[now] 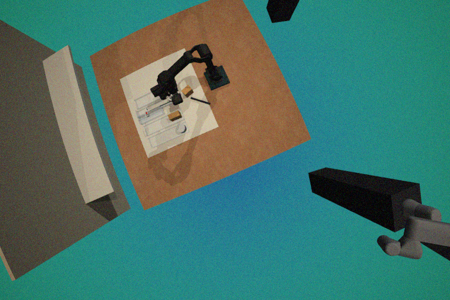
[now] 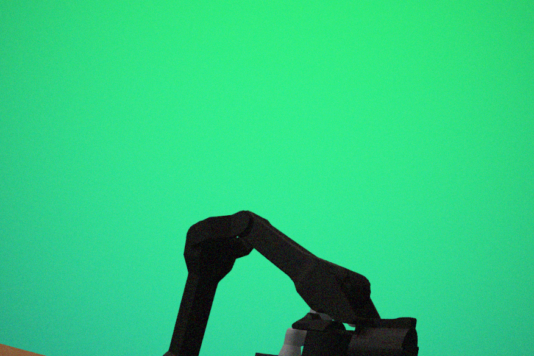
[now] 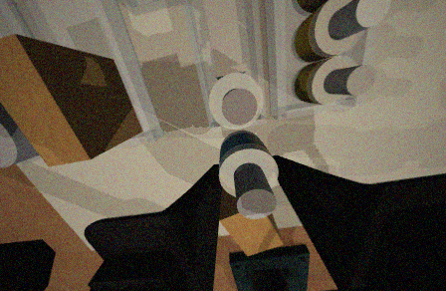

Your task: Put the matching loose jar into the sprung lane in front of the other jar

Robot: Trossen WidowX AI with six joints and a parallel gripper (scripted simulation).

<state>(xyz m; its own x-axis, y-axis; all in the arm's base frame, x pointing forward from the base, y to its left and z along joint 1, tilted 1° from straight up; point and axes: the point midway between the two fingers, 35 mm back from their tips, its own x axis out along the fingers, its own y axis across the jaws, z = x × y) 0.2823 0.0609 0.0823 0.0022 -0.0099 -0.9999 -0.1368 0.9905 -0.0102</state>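
Now: the pale mat 10 cm ahead of my gripper tip and 6 cm below it. From my gripper tip the other things lie so: dark rod 14 cm behind, 7 cm to the left, 6 cm below.
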